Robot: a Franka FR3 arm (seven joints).
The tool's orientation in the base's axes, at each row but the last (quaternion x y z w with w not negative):
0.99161 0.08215 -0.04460 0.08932
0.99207 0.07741 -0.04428 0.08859
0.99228 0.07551 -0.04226 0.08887
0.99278 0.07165 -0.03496 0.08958
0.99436 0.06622 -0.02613 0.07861
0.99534 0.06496 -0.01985 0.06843
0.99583 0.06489 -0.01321 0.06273
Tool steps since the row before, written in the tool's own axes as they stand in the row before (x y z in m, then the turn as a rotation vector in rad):
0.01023 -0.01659 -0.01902 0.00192 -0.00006 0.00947
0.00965 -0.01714 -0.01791 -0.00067 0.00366 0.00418
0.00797 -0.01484 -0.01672 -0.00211 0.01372 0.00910
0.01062 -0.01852 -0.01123 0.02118 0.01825 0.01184
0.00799 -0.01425 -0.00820 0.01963 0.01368 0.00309
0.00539 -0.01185 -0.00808 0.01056 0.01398 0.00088
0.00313 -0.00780 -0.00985 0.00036 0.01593 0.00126
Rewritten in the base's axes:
0.00862 0.02120 0.01477 0.00118 -0.00139 -0.00949
0.00806 0.02134 0.01368 -0.00038 -0.00442 -0.00341
0.00669 0.01863 0.01310 -0.00056 -0.01531 -0.00639
0.00837 0.02153 0.00695 0.02295 -0.01705 -0.01021
0.00631 0.01628 0.00541 0.02116 -0.01138 -0.00218
0.00402 0.01344 0.00615 0.01228 -0.01252 0.00049
0.00226 0.00932 0.00870 0.00242 -0.01578 0.00070

